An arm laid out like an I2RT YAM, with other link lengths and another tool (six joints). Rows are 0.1 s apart.
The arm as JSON. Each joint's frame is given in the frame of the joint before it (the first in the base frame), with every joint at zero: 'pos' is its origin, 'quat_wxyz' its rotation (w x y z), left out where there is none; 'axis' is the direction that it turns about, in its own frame. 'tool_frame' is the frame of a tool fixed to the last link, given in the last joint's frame.
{
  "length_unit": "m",
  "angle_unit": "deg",
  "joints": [
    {
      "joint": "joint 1",
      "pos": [
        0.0,
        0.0,
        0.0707
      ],
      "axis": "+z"
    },
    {
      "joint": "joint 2",
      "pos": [
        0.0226,
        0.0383,
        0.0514
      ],
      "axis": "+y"
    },
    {
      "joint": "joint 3",
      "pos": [
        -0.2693,
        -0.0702,
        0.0
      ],
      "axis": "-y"
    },
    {
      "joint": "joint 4",
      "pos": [
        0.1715,
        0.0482,
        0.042
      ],
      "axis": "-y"
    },
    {
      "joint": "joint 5",
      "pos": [
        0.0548,
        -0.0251,
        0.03
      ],
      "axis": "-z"
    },
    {
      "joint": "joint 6",
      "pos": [
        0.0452,
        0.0,
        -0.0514
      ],
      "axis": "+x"
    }
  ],
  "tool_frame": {
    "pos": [
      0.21,
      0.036,
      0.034
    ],
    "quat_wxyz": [
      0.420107,
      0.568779,
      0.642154,
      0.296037
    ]
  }
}
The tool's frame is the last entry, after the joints.
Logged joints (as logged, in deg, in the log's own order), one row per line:
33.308 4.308 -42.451 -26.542 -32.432 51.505
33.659 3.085 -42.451 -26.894 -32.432 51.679
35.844 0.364 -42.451 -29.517 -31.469 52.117
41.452 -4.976 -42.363 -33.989 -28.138 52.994
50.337 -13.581 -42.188 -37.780 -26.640 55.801
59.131 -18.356 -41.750 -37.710 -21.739 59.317
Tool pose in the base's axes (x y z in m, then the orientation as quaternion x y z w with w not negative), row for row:
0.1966 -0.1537 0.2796 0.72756 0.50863 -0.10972 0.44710
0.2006 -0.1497 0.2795 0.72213 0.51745 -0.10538 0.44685
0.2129 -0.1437 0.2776 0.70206 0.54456 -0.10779 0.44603
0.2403 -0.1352 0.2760 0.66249 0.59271 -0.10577 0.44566
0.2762 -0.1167 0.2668 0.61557 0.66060 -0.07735 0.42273
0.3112 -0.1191 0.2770 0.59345 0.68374 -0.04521 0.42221
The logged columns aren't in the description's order. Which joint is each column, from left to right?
Columns, left to right: joint 2, joint 5, joint 1, joint 6, joint 4, joint 3.
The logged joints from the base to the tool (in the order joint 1, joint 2, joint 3, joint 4, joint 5, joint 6), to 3 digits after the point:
-42.451 33.308 51.505 -32.432 4.308 -26.542
-42.451 33.659 51.679 -32.432 3.085 -26.894
-42.451 35.844 52.117 -31.469 0.364 -29.517
-42.363 41.452 52.994 -28.138 -4.976 -33.989
-42.188 50.337 55.801 -26.640 -13.581 -37.780
-41.750 59.131 59.317 -21.739 -18.356 -37.710

